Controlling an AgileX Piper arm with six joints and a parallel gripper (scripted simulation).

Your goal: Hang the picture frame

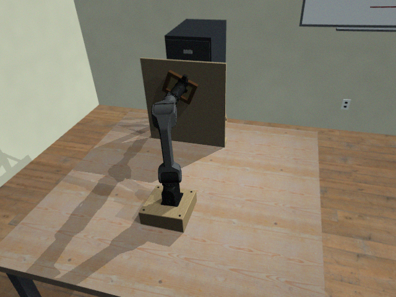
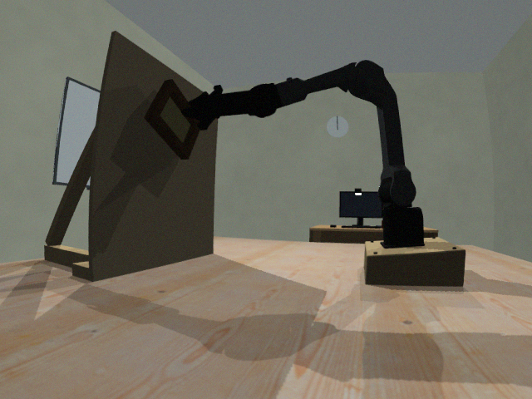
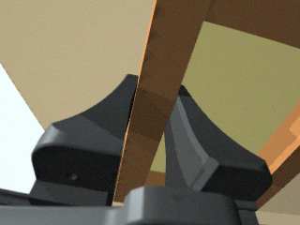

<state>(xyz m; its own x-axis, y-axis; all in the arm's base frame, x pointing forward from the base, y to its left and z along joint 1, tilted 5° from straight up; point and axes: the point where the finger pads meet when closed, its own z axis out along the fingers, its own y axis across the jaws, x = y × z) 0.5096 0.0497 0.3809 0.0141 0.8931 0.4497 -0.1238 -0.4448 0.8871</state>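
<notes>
Right now the dark brown picture frame is 40 mm to the left of my hand, 40 mm below it and 10 mm ahead of it. From my hand the other things lie so: upright board: 150 mm below, 30 mm ahead, 20 mm to the left.
</notes>
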